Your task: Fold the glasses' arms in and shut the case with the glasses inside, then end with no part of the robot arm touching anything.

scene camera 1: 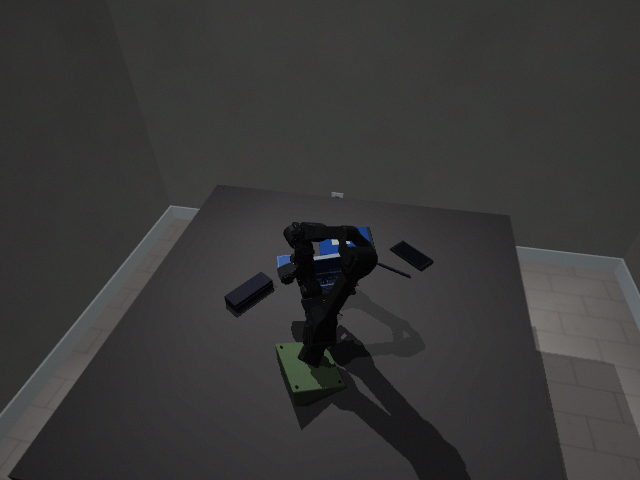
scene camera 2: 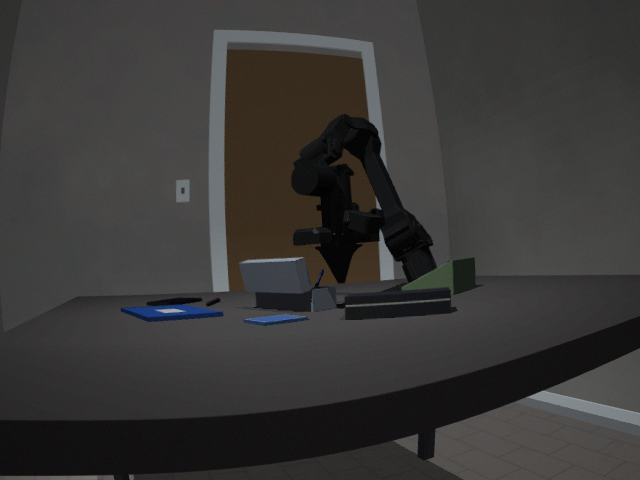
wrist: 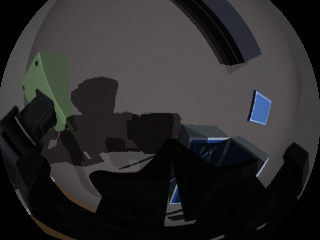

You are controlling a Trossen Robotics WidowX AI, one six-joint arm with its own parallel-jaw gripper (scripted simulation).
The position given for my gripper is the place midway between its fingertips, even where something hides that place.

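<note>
My gripper is visible in the wrist view (wrist: 170, 142), and you'd also find it in scene camera 1 (scene camera 1: 306, 292) and scene camera 2 (scene camera 2: 341, 283). There's a long dark box as well, which scene camera 1 (scene camera 1: 243, 295) and scene camera 2 (scene camera 2: 375, 305) both show. Then I can see a grey lid (scene camera 2: 283, 275) and a blue book (scene camera 2: 169, 312).
</note>
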